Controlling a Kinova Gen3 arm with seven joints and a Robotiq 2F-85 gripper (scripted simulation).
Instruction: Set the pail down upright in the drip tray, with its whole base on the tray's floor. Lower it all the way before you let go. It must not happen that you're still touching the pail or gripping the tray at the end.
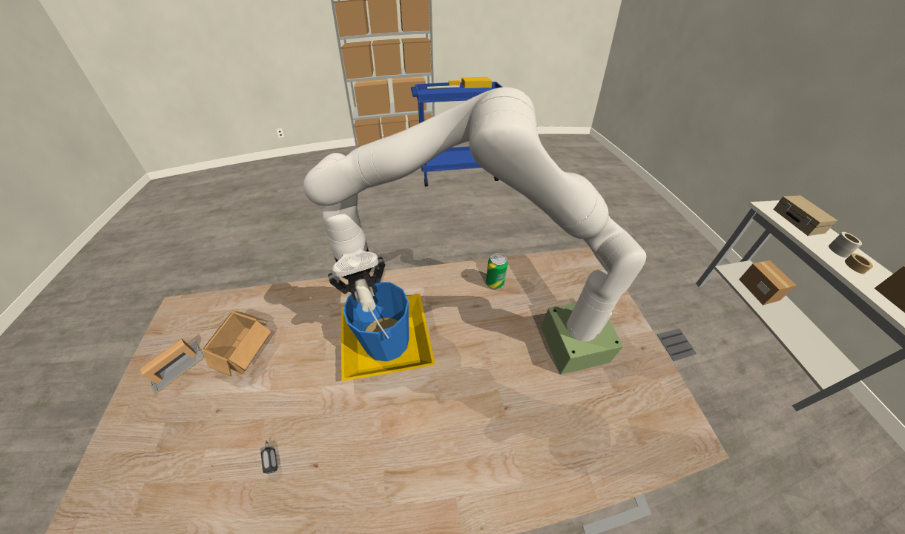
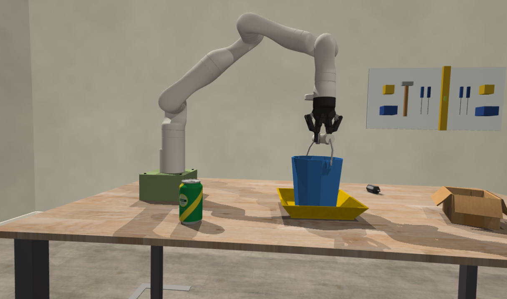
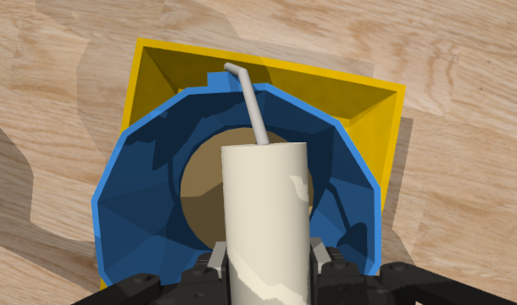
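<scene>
The pail handle is 3 cm below my hand and 1 cm behind it. Round my hand: small black object (31 cm ahead, 30 cm to the left, 23 cm below); then blue pail (9 cm below, 1 cm behind); then yellow drip tray (24 cm below, 2 cm behind).
</scene>
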